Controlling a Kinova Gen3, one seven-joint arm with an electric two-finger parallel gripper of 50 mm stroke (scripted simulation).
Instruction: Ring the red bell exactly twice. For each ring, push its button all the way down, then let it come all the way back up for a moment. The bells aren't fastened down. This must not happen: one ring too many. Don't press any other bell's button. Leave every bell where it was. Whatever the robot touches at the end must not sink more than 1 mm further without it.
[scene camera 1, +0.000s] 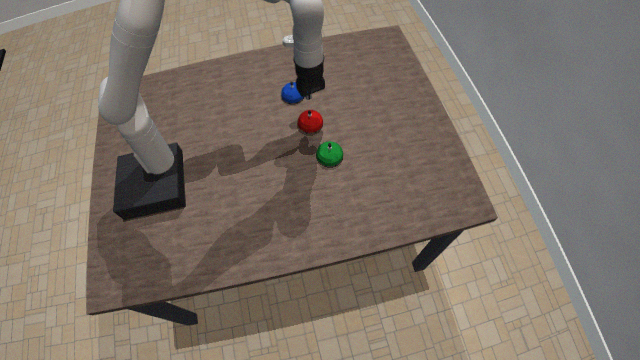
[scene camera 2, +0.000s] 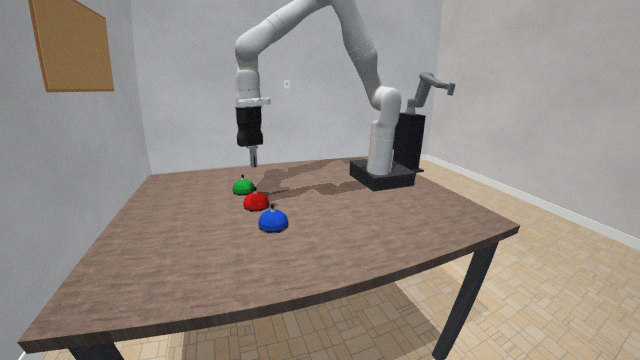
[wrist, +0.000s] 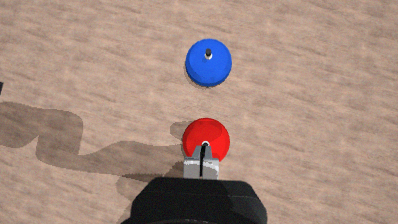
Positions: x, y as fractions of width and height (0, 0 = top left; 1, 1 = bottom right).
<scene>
I see my gripper (scene camera 1: 0.48, 0.27), a blue bell (wrist: 0.52, 0.28) and a red bell (wrist: 0.51, 0.58).
My gripper also shows in the wrist view (wrist: 0.51, 0.69).
</scene>
